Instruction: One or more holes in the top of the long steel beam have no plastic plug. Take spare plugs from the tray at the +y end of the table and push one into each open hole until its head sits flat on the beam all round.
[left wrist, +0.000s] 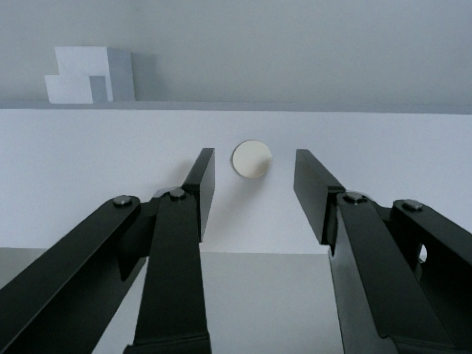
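Note:
The long steel beam (100, 165) runs across the left wrist view as a wide pale band. A round cream plug head (252, 159) is at its top face, a little above the view's middle. A thin darker rim shows along the head's left edge; whether it sits flat all round cannot be told. My left gripper (254, 168) is open, with one finger on each side of the plug and a gap to both. No open hole shows in this view. The spare plug tray and my right gripper do not show.
A pale stepped block (84, 75) stands against the beam's far edge at the upper left. A grey surface lies beyond the beam, and another paler surface shows below its near edge between my fingers.

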